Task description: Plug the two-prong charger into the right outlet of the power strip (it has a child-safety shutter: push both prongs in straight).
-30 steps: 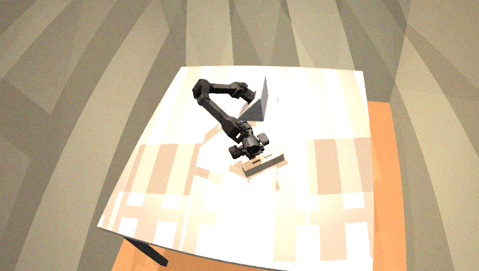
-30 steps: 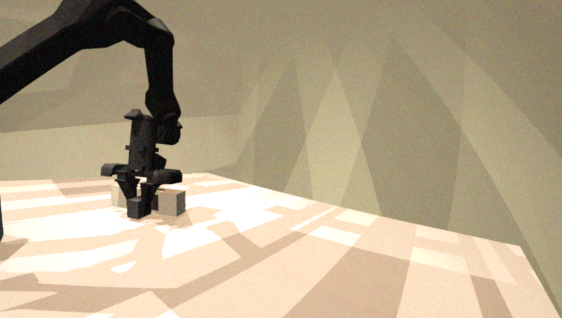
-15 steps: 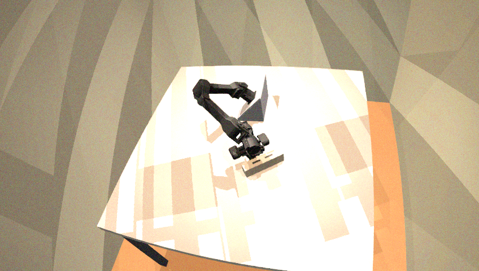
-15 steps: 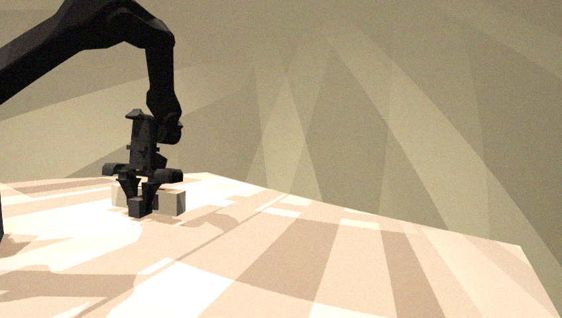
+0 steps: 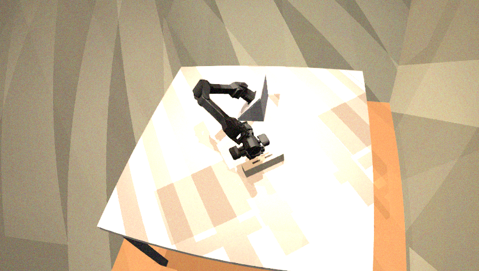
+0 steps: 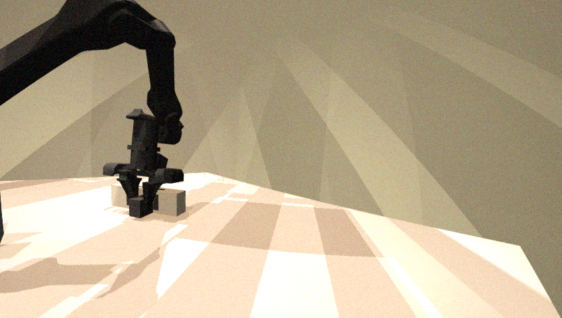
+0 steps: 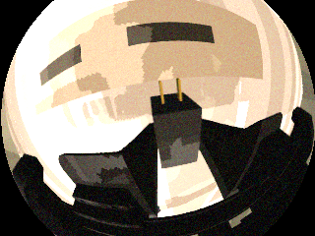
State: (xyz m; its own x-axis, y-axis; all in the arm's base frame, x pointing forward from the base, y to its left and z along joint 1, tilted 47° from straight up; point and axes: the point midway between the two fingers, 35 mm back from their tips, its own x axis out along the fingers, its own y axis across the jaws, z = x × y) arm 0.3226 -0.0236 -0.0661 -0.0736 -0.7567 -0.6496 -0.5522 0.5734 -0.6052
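Right now the charger is 10 mm ahead of my gripper tip, 10 mm to the left of it and 10 mm above it.
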